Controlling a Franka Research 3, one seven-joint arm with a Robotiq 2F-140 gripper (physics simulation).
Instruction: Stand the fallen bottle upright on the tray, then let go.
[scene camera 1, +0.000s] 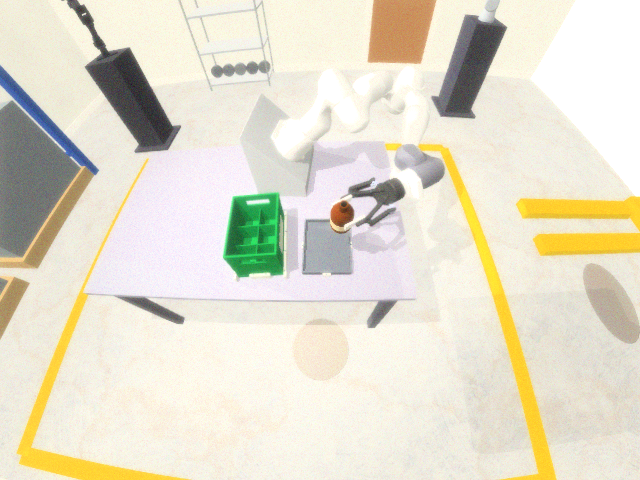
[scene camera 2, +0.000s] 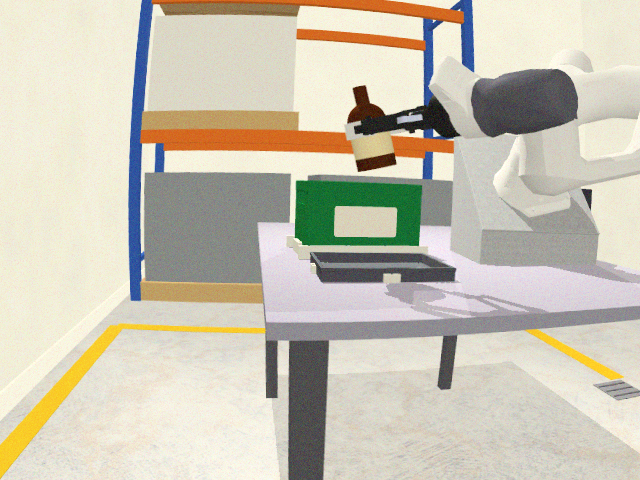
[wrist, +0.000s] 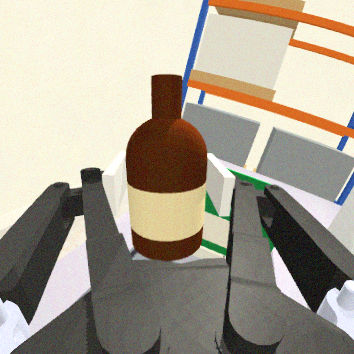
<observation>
I see my gripper (scene camera 2: 363, 130) and a brown bottle (scene camera 2: 374, 152).
The brown bottle is seen too in the wrist view (wrist: 165, 157). My gripper is seen too in scene camera 1 (scene camera 1: 338, 217) and in the wrist view (wrist: 165, 166).
</observation>
